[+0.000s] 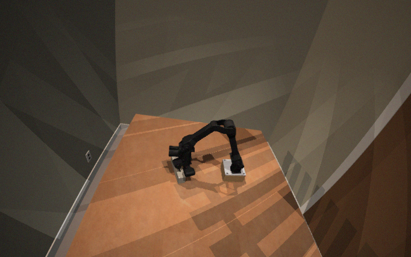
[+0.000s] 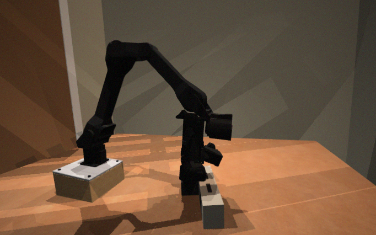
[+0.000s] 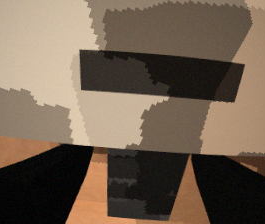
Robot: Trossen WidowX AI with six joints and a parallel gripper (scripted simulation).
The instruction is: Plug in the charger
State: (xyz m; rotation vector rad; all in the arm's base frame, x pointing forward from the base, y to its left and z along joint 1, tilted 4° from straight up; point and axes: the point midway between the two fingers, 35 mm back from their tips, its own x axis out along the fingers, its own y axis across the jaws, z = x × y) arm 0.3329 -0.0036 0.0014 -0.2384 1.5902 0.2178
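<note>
Right now my gripper tip is 2 cm short of the black two-prong charger and 1 cm below it.
</note>
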